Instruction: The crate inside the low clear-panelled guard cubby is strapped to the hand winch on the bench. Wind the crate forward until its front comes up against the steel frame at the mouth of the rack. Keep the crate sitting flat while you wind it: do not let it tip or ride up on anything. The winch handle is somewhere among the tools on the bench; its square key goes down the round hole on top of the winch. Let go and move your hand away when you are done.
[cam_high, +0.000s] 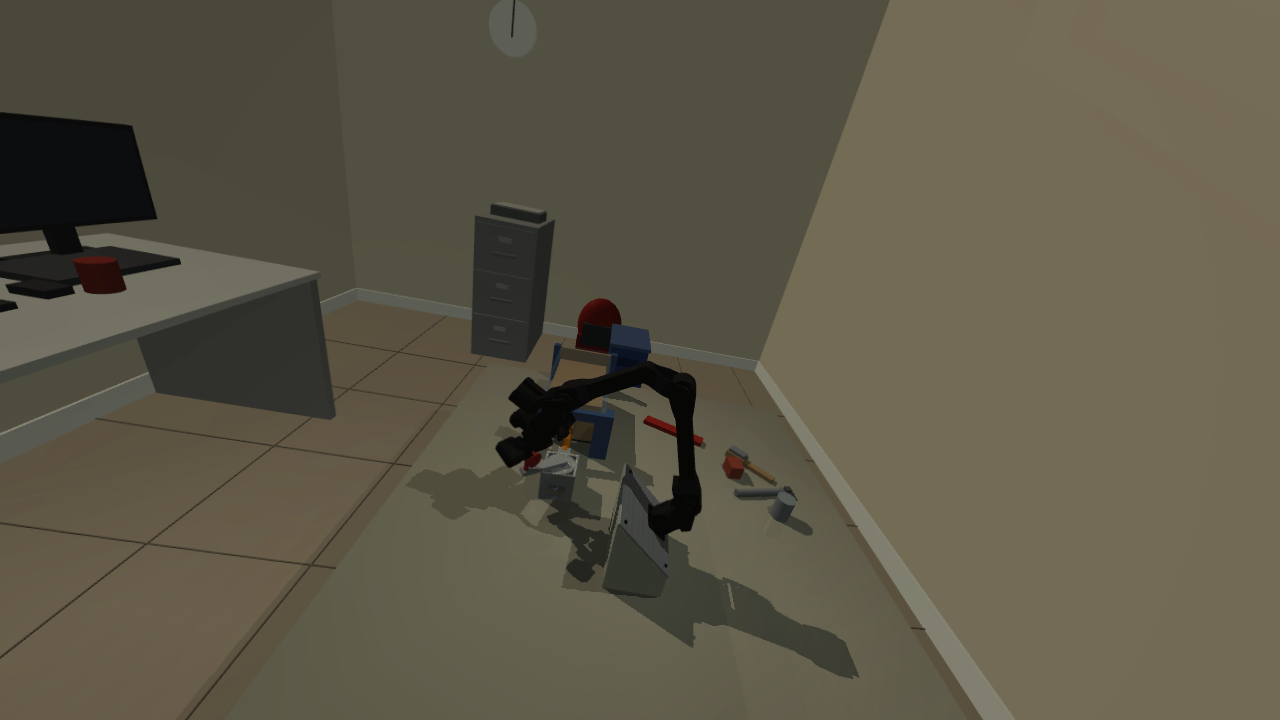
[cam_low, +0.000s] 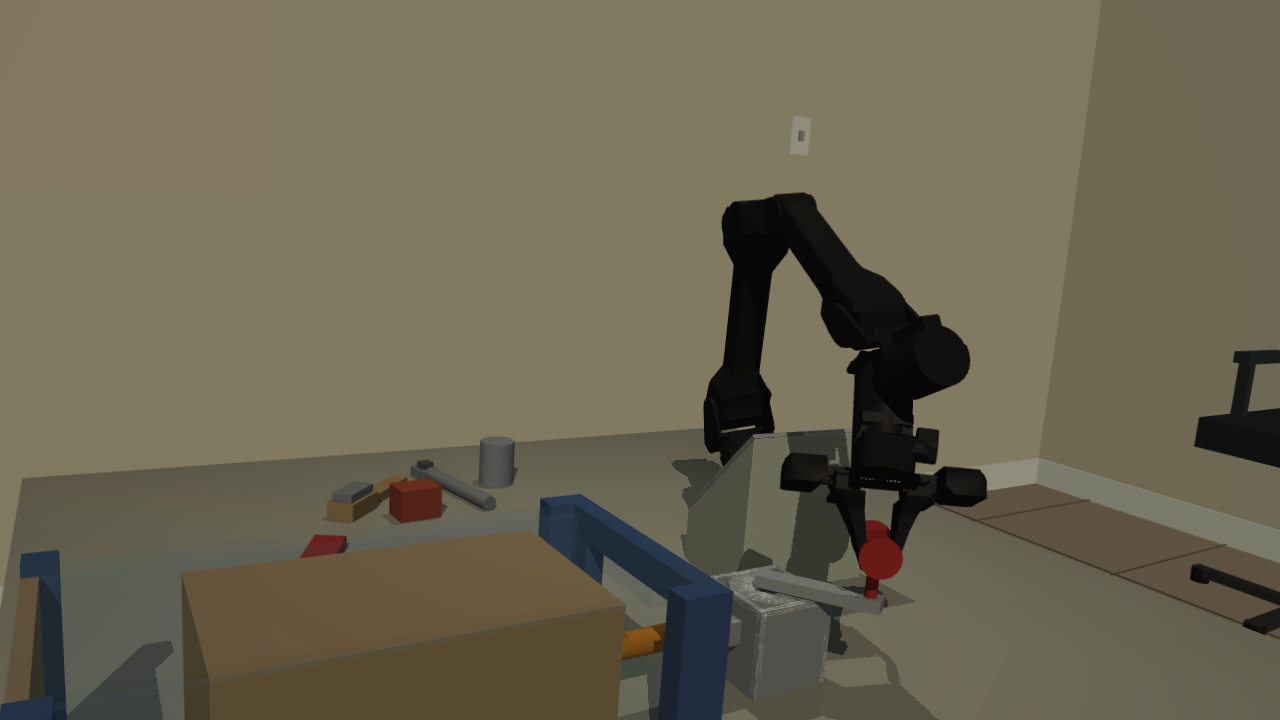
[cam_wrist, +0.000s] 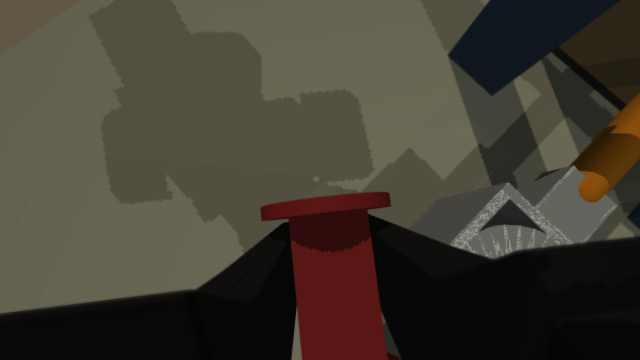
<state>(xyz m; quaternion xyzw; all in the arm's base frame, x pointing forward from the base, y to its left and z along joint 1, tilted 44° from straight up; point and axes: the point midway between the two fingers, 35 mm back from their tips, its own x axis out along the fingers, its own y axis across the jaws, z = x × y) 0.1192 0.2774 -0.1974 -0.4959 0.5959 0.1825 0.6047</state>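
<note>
Now: the winch handle 10 mm ahead of my gripper tip, 40 mm to the right of it and 30 mm below it. Also, from my gripper tip: clear-panelled cubby (450 mm ahead, 90 mm to the right, 20 mm below); then grey winch (30 mm ahead, 100 mm to the right, 100 mm below); then red knob (10 mm behind, 20 mm to the right).
</note>
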